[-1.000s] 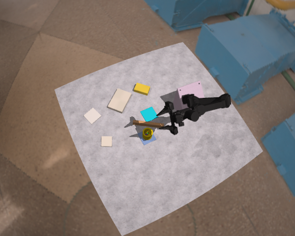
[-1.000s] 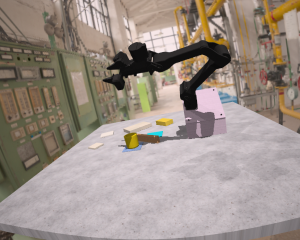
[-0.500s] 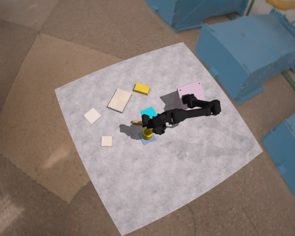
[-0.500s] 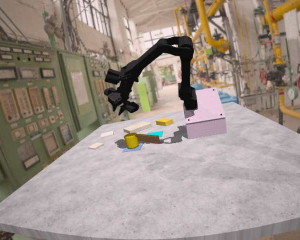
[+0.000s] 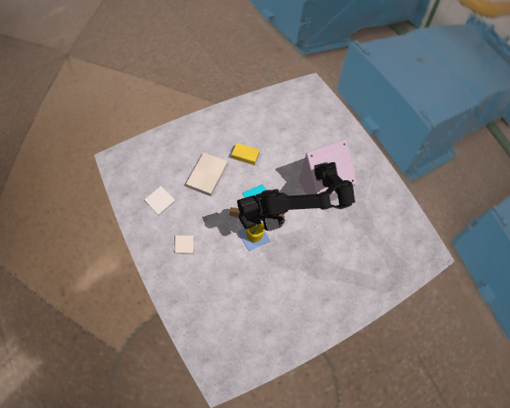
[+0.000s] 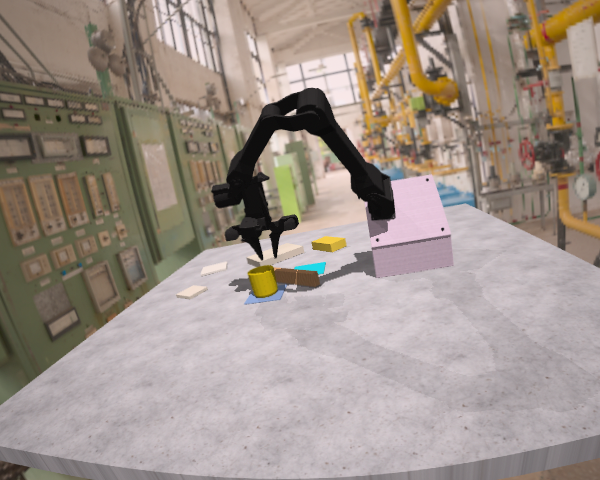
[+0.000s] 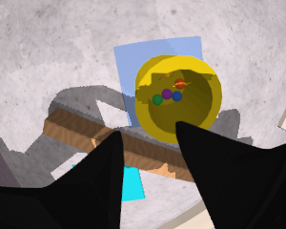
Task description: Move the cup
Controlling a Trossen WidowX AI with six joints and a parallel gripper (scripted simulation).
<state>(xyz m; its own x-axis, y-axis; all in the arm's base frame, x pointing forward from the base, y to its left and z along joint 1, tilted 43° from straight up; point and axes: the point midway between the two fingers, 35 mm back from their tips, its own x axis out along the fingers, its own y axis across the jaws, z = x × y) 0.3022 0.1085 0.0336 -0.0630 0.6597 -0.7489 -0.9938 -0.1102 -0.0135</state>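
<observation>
My gripper tip is now 10 cm above the blue pad, 3 cm short of it and 1 cm to the right of it. Round my gripper tip: wooden bar: 9 cm below, 7 cm to the right, 1 cm behind; cream slab: 33 cm to the right, 12 cm ahead, 8 cm below; yellow block: 37 cm to the right, 8 cm below, 8 cm behind.
</observation>
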